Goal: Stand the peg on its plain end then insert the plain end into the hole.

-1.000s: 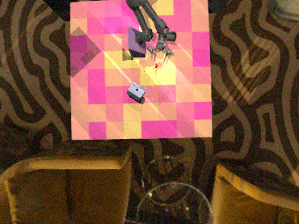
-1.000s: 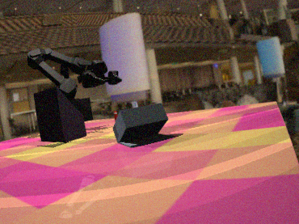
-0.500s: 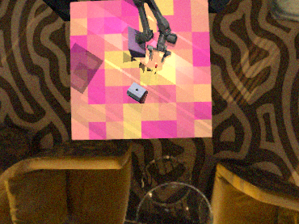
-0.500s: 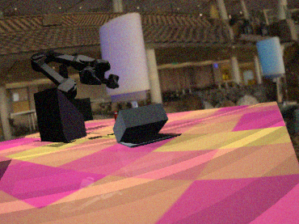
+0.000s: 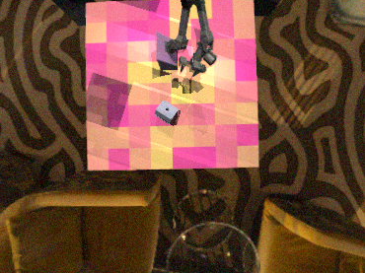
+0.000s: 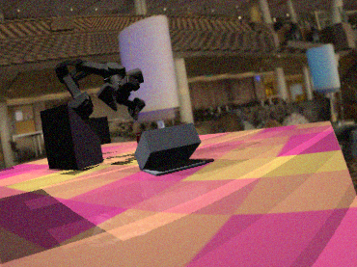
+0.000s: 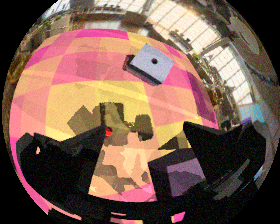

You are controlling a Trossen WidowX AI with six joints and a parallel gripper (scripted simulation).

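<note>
Now: gripper tip 1 cm short of the red peg, 3 cm to the right of it and 9 cm above it. The rest, counted from my gripper tip: grey sloped panel 23 cm ahead, 15 cm to the right, 10 cm below.
</note>
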